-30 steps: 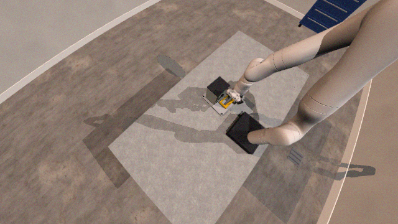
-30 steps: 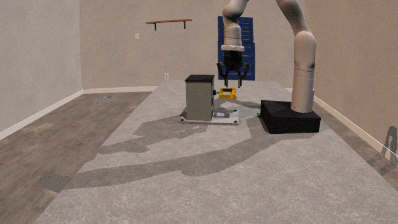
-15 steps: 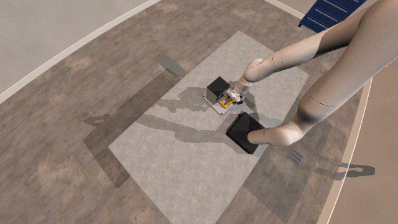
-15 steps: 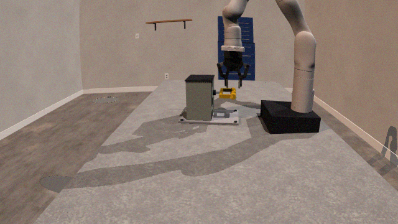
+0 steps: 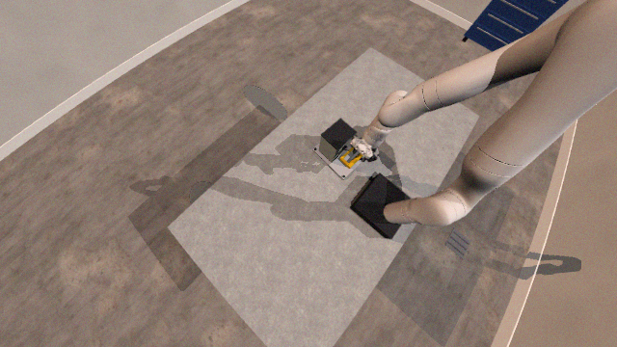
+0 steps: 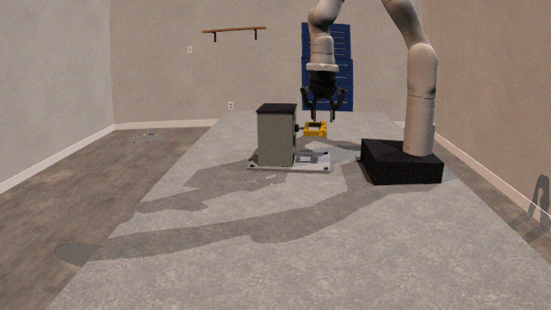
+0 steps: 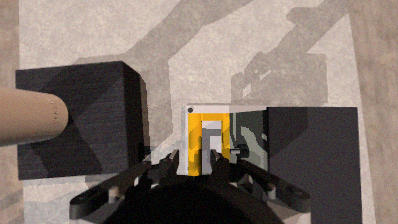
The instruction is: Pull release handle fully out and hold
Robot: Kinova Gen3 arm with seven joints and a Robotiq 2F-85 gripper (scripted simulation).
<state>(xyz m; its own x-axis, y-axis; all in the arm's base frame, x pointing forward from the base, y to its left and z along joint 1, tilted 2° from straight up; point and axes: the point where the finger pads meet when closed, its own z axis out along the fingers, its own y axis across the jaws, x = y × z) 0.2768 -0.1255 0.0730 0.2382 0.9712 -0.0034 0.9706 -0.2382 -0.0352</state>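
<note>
Right now the pale base plate is 90 mm ahead of my hand, 20 mm to the right of it and 140 mm below it.
</note>
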